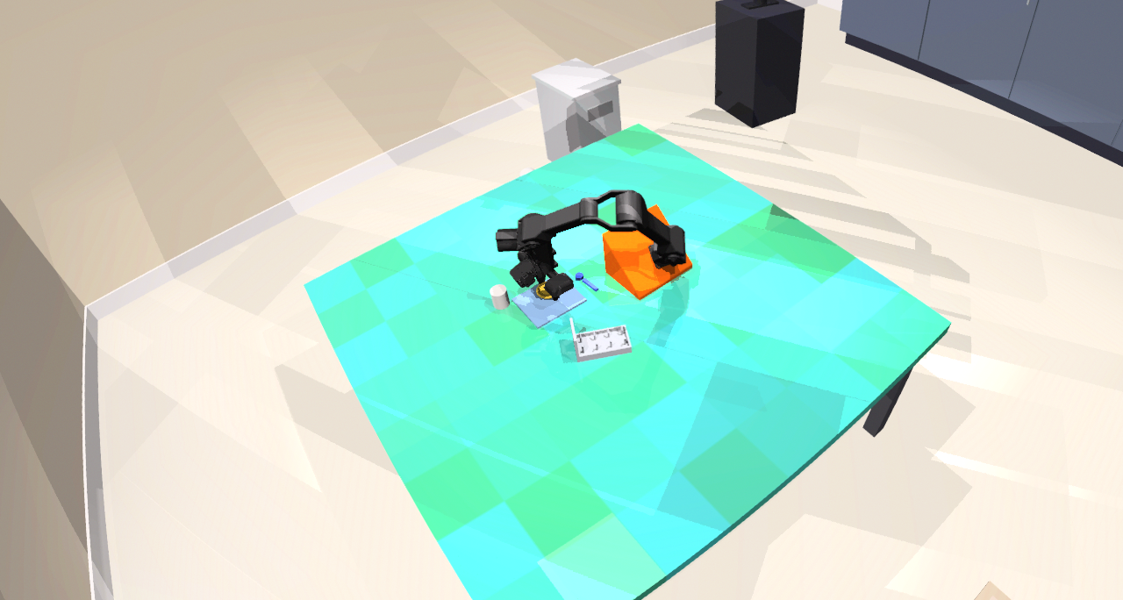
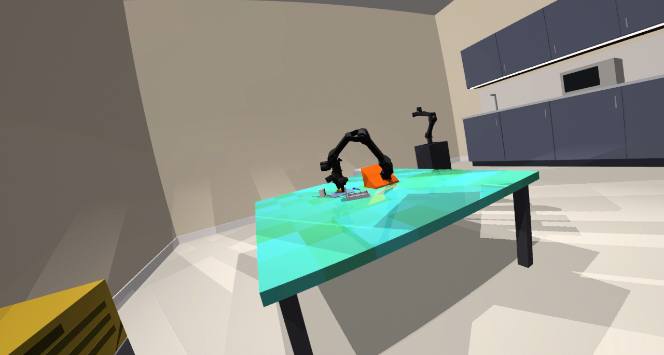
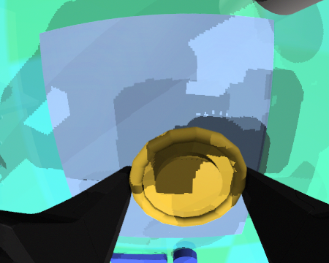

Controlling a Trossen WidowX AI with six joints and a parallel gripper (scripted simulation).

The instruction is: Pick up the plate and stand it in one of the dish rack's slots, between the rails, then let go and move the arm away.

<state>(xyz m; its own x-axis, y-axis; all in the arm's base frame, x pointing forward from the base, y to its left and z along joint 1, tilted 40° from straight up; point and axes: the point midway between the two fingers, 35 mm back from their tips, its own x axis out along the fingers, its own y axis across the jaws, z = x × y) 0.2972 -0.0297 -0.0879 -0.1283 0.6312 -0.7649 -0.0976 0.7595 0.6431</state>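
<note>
Now: the pale blue mat 20 mm to the left of my gripper tip, 10 mm below it and 10 mm ahead of it. The rest, counted from my gripper tip: yellow plate 10 mm above; then blue spoon 100 mm behind, 10 mm to the left; then cup 120 mm ahead, 40 mm to the right, 20 mm above.
</note>
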